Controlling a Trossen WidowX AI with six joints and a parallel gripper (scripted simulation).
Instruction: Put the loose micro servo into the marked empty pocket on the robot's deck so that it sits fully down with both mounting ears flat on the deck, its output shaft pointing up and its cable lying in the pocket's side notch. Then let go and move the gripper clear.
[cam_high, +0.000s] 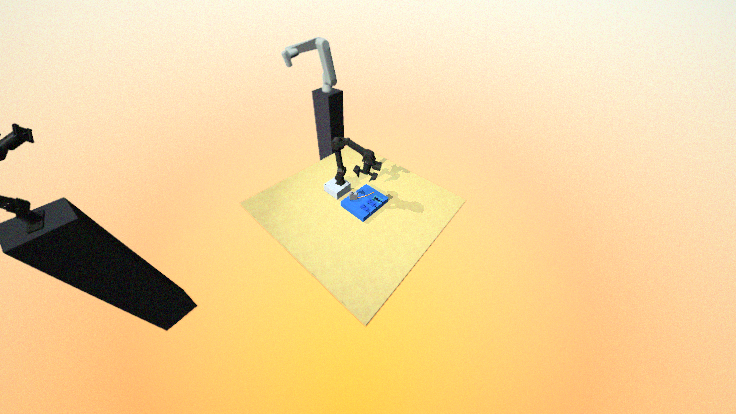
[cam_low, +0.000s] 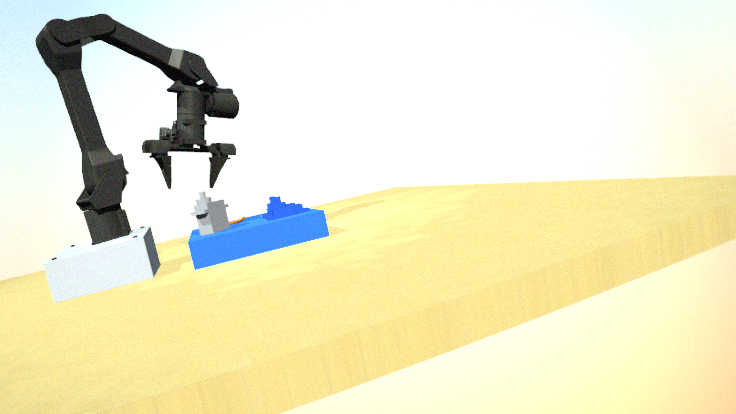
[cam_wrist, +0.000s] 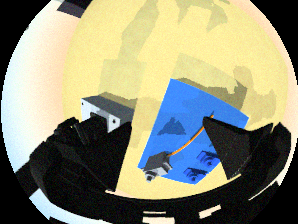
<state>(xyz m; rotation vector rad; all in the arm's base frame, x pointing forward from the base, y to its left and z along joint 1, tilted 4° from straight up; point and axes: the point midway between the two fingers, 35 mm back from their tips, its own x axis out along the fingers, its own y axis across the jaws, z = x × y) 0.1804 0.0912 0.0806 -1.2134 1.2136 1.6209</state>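
Now: gripper tip 110 mm above the blue deck, 100 mm to the left of it and 50 mm short of it.
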